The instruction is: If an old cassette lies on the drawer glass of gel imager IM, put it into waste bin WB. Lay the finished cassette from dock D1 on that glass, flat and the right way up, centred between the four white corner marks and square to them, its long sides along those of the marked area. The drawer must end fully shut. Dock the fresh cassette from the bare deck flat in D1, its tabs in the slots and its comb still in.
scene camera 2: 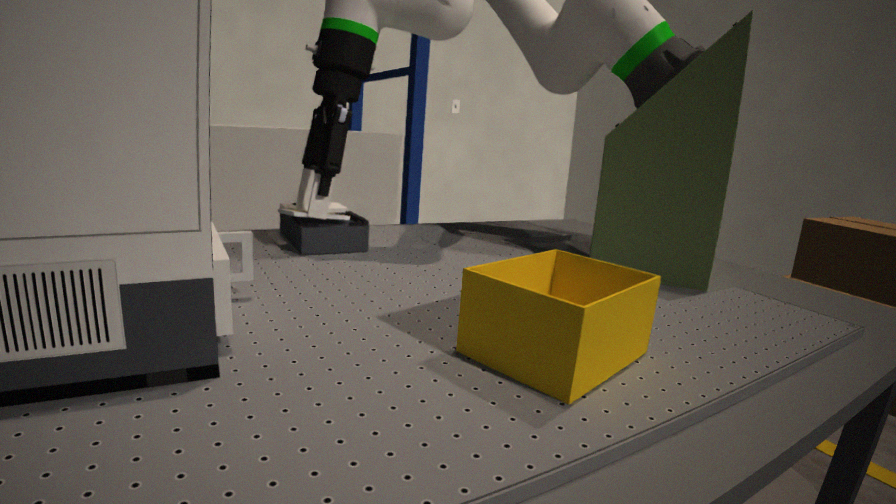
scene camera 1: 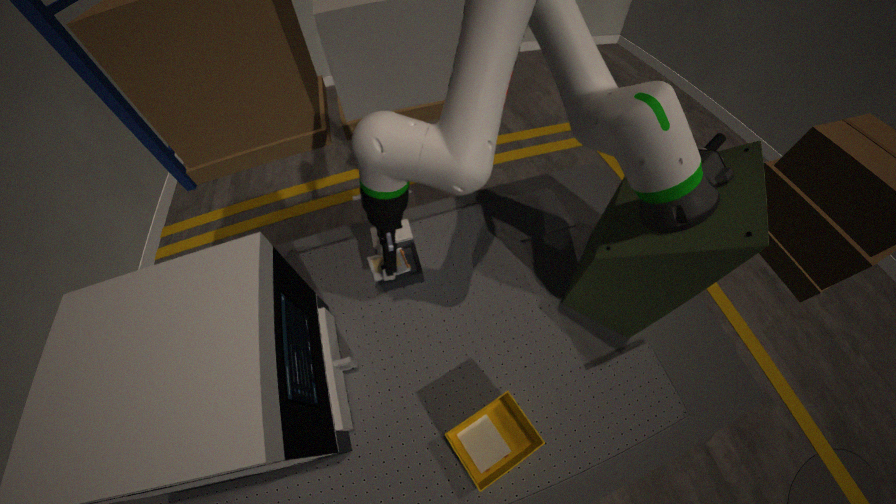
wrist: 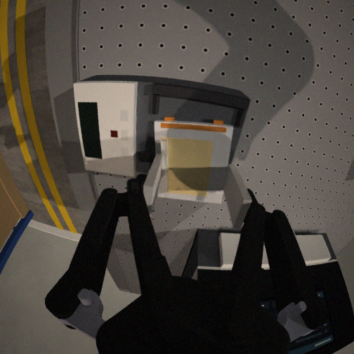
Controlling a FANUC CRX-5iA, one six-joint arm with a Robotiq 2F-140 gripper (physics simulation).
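My gripper (scene camera 1: 389,275) (scene camera 2: 322,188) (wrist: 194,170) is shut on the side walls of a whitish cassette (scene camera 1: 374,268) (scene camera 2: 289,210) (wrist: 222,155). It has a yellow gel area, an orange comb strip along one edge and two orange tabs. The cassette lies over part of dark dock D1 (scene camera 1: 416,274) (scene camera 2: 335,239) (wrist: 197,92), overhanging it on one side; the tabs are short of the dock's raised end bar. Whether it touches the dock is unclear. Imager IM (scene camera 1: 156,363) (scene camera 2: 100,125) has its drawer front (scene camera 1: 338,376) (scene camera 2: 222,300) close against the body; the glass is hidden. A pale cassette (scene camera 1: 484,443) lies inside yellow bin WB (scene camera 1: 526,432) (scene camera 2: 513,332).
The dock's white housing (scene camera 1: 402,230) (wrist: 112,130) stands at one end. The drawer handle (scene camera 1: 345,363) (scene camera 2: 246,253) sticks out from the imager. The green arm pedestal (scene camera 1: 664,275) (scene camera 2: 670,181) stands at the right of the perforated deck (scene camera 1: 401,388) (scene camera 2: 350,388). Cardboard boxes (scene camera 1: 833,188) stand farther right.
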